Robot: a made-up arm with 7 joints. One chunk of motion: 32 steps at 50 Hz.
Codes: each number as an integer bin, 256 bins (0 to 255) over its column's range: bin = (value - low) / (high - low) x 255, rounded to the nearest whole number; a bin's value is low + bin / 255 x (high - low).
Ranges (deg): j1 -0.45..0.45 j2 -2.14..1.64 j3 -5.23..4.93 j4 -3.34..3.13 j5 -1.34..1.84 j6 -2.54..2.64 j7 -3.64..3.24
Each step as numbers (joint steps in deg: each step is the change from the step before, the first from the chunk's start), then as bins.
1 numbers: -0.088 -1.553 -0.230 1.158 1.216 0.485 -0.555
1 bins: 103 40 125 177 205 149 114
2 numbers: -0.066 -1.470 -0.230 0.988 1.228 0.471 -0.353
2 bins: 109 45 125 171 206 148 122
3 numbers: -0.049 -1.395 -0.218 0.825 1.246 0.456 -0.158
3 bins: 114 50 126 164 207 147 129
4 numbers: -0.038 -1.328 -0.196 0.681 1.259 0.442 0.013
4 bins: 117 55 126 158 208 147 135
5 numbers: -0.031 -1.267 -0.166 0.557 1.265 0.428 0.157
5 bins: 119 59 127 154 209 146 141
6 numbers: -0.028 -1.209 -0.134 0.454 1.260 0.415 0.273
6 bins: 120 63 128 150 208 145 145
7 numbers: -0.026 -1.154 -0.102 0.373 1.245 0.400 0.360
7 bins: 120 67 129 146 207 145 148
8 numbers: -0.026 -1.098 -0.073 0.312 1.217 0.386 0.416
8 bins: 120 70 129 144 205 144 150
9 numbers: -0.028 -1.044 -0.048 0.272 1.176 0.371 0.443
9 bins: 120 74 130 142 202 143 151
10 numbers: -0.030 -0.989 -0.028 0.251 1.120 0.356 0.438
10 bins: 119 78 131 142 197 143 151
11 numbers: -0.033 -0.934 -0.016 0.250 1.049 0.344 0.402
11 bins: 118 81 131 141 192 142 150
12 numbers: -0.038 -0.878 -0.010 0.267 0.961 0.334 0.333
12 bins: 117 85 131 142 185 141 147
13 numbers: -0.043 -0.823 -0.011 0.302 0.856 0.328 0.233
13 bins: 115 89 131 144 176 141 144
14 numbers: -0.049 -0.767 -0.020 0.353 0.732 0.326 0.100
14 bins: 114 93 131 146 166 141 139
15 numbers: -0.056 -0.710 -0.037 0.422 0.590 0.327 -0.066
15 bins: 112 96 130 148 155 141 132
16 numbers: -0.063 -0.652 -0.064 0.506 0.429 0.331 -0.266
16 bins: 110 100 130 152 142 141 125
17 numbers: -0.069 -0.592 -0.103 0.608 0.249 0.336 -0.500
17 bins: 108 104 129 156 127 142 116
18 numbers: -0.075 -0.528 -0.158 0.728 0.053 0.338 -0.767
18 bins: 106 109 127 160 112 142 106
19 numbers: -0.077 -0.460 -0.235 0.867 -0.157 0.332 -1.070
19 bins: 106 113 125 166 95 141 95
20 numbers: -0.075 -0.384 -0.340 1.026 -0.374 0.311 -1.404
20 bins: 106 118 123 172 77 140 83
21 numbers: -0.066 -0.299 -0.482 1.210 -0.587 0.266 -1.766
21 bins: 109 124 119 179 60 138 69
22 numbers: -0.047 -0.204 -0.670 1.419 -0.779 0.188 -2.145
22 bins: 114 131 114 188 45 134 55
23 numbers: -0.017 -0.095 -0.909 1.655 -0.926 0.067 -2.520
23 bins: 123 138 108 197 33 128 42
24 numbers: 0.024 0.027 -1.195 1.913 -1.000 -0.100 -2.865
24 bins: 134 146 101 207 27 120 29
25 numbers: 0.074 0.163 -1.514 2.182 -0.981 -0.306 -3.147
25 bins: 148 155 93 218 29 110 18
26 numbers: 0.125 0.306 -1.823 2.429 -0.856 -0.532 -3.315
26 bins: 163 165 86 227 39 99 12
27 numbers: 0.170 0.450 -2.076 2.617 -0.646 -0.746 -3.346
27 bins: 176 175 79 235 56 88 11
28 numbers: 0.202 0.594 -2.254 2.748 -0.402 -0.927 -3.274
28 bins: 185 184 75 240 75 79 14
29 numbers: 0.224 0.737 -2.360 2.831 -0.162 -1.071 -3.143
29 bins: 191 194 72 243 94 72 18
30 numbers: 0.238 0.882 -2.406 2.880 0.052 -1.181 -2.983
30 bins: 195 204 71 245 112 67 24
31 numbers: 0.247 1.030 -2.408 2.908 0.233 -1.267 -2.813
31 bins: 197 214 71 246 126 63 31
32 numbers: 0.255 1.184 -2.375 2.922 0.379 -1.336 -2.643
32 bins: 200 224 72 247 138 59 37
